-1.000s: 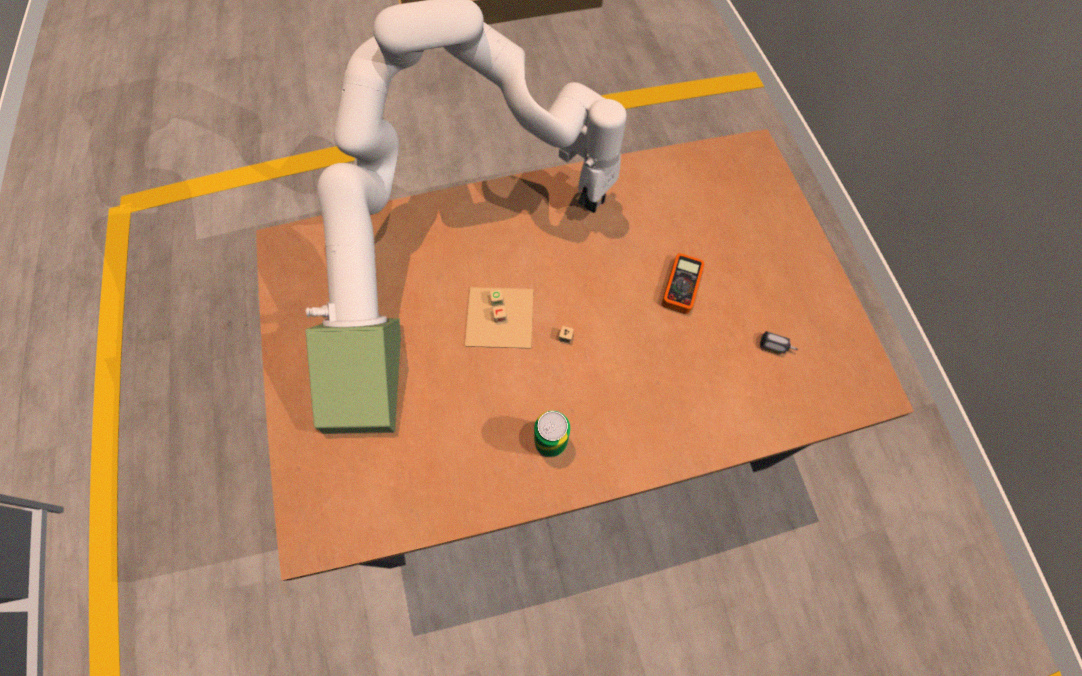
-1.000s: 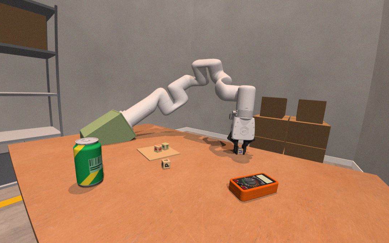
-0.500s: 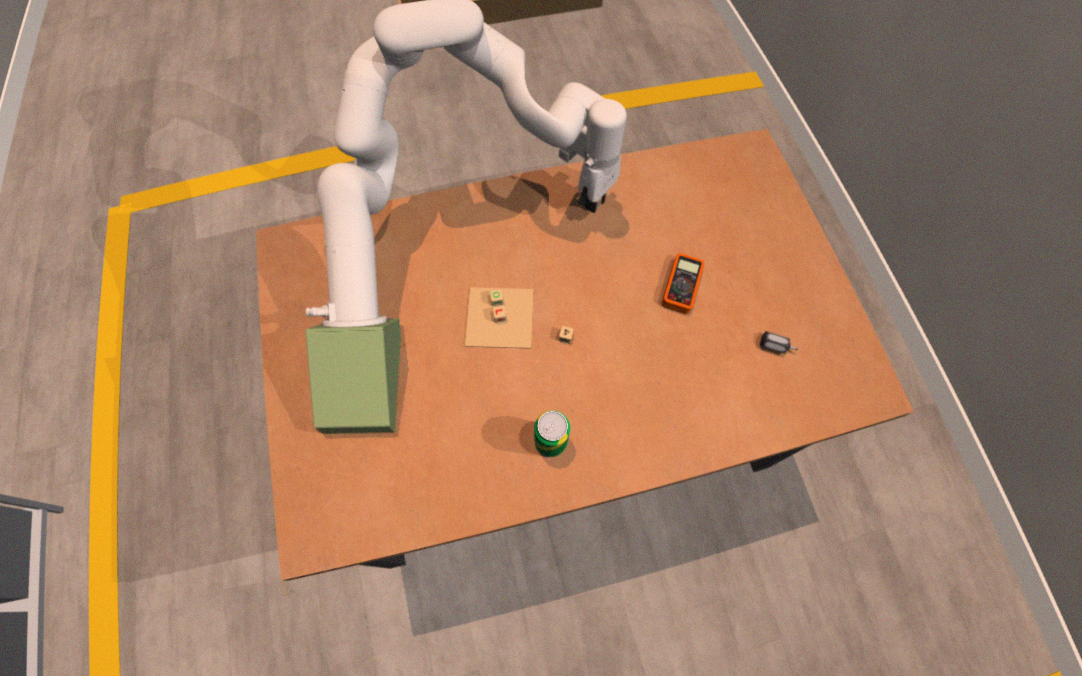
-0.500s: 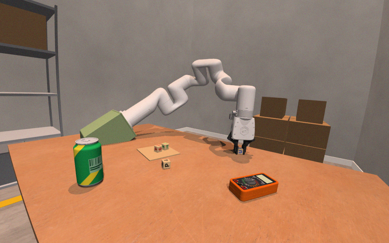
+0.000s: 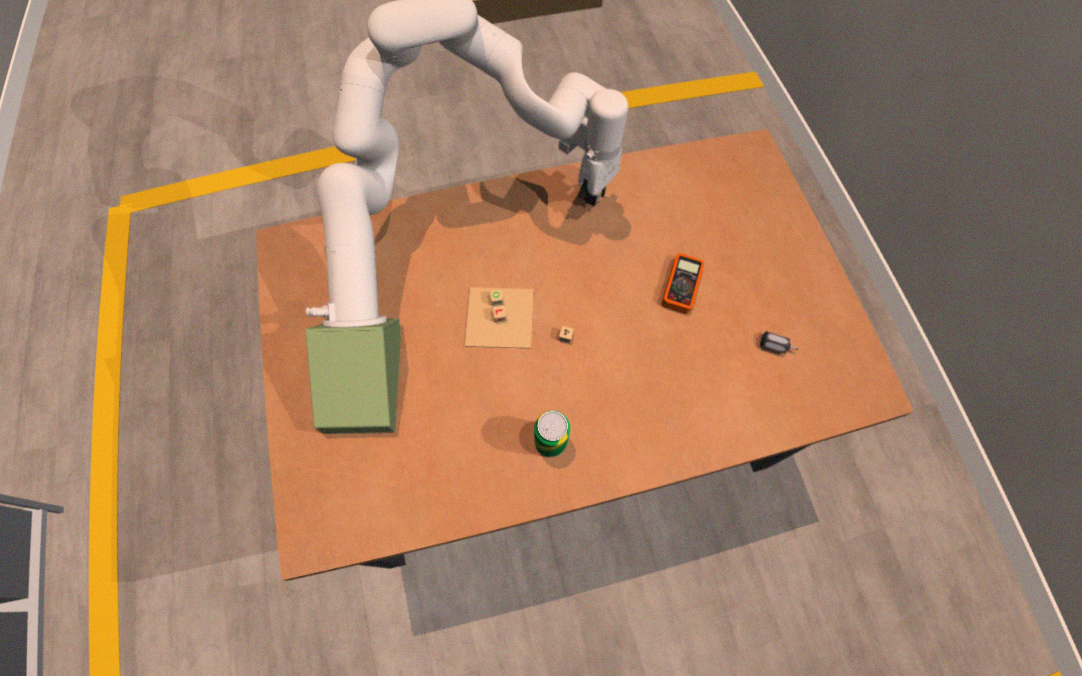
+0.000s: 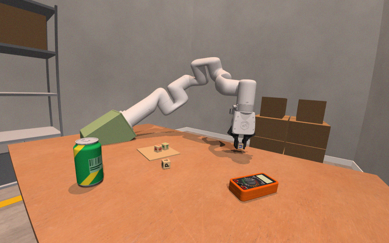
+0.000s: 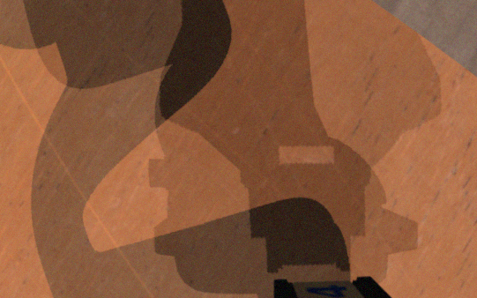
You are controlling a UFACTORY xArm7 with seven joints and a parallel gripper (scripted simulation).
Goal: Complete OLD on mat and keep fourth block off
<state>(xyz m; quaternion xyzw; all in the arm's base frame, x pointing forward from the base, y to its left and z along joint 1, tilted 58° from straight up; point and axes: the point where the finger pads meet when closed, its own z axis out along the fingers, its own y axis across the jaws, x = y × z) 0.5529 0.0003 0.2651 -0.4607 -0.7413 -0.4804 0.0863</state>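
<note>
My hand is 280 mm past the tan mat, 240 mm to the left of it and 40 mm above it. From my hand the other things lie so: can: 240 mm behind, 530 mm to the right, 20 mm above; block marked p: 150 mm behind, 320 mm to the right, 30 mm below; small dark object: 290 mm ahead, 450 mm to the right, 30 mm below.
</note>
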